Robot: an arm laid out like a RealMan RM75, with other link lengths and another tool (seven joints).
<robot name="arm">
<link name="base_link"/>
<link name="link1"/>
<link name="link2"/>
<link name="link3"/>
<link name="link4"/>
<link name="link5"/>
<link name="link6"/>
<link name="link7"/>
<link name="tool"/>
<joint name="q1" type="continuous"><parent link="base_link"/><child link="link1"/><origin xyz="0 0 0.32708"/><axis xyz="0 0 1"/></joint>
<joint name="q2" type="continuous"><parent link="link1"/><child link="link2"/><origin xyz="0 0 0"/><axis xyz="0 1 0"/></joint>
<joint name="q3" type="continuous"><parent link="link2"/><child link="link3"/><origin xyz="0 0 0.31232"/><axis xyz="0 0 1"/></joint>
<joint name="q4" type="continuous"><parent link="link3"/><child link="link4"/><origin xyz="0 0 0"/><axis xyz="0 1 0"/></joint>
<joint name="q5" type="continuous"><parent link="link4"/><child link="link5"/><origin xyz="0 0 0.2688"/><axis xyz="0 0 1"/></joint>
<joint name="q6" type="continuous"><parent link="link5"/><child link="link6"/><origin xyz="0 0 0"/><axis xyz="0 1 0"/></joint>
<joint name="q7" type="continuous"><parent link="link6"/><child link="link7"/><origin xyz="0 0 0.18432"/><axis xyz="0 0 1"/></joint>
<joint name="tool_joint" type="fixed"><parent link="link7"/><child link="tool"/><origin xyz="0.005 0.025 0.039" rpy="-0.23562 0 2.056"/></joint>
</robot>
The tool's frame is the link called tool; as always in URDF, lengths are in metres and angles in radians. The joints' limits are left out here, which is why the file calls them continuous.
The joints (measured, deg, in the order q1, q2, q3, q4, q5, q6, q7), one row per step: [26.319, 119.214, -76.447, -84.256, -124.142, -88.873, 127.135]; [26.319, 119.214, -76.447, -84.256, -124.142, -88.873, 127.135]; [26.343, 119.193, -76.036, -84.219, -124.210, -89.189, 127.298]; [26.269, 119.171, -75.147, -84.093, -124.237, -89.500, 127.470]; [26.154, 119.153, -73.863, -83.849, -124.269, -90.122, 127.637]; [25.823, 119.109, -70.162, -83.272, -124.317, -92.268, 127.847]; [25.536, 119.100, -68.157, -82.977, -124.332, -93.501, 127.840]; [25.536, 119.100, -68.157, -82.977, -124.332, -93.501, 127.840]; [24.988, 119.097, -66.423, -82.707, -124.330, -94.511, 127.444]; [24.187, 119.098, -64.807, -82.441, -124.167, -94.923, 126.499]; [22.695, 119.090, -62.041, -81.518, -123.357, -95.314, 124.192]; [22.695, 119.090, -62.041, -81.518, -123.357, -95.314, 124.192]
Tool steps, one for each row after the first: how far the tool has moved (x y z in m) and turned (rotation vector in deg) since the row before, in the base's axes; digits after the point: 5 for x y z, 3 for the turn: [0.00000, 0.00000, 0.00000, 0.000, 0.000, 0.000]; [0.00103, 0.00025, 0.00167, 0.024, 0.029, -0.397]; [0.00244, 0.00129, 0.00345, 0.345, 0.260, -0.805]; [0.00394, 0.00097, 0.00468, 0.285, 0.352, -1.149]; [0.01101, 0.00065, 0.01348, 0.511, 1.015, -2.921]; [0.00657, -0.00081, 0.00712, 0.200, 0.587, -1.538]; [0.00000, 0.00000, 0.00000, 0.000, 0.000, 0.000]; [0.00781, -0.00194, 0.00602, 0.217, 0.483, -1.243]; [0.00870, -0.00132, 0.00573, 0.715, 0.552, -0.832]; [0.01556, -0.00296, 0.00878, 1.315, 1.384, -1.052]; [0.00000, 0.00000, 0.00000, 0.000, 0.000, 0.000]
